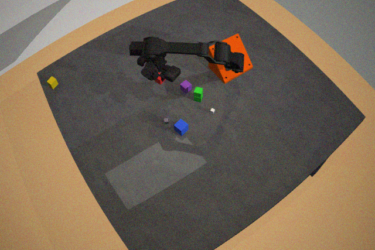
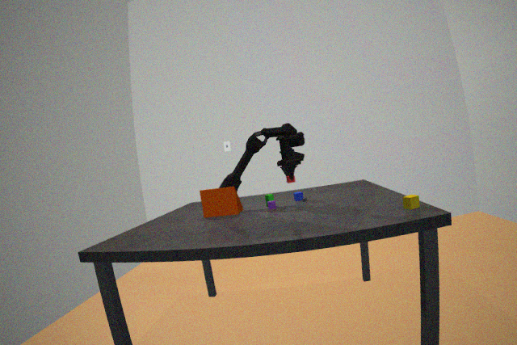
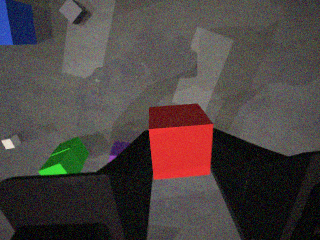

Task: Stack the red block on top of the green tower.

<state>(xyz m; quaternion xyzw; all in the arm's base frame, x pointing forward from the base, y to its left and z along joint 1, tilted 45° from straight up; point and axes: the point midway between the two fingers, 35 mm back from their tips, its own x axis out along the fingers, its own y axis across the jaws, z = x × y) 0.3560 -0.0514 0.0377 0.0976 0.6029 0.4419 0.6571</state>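
Now: the purple block 110 mm below my gripper tip, 110 mm behind it and 10 mm to the left of it. Also, from my gripper tip: blue block 190 mm to the left, 110 mm below; small grey cube 130 mm to the left, 120 mm below, 40 mm ahead; red block 10 mm above.
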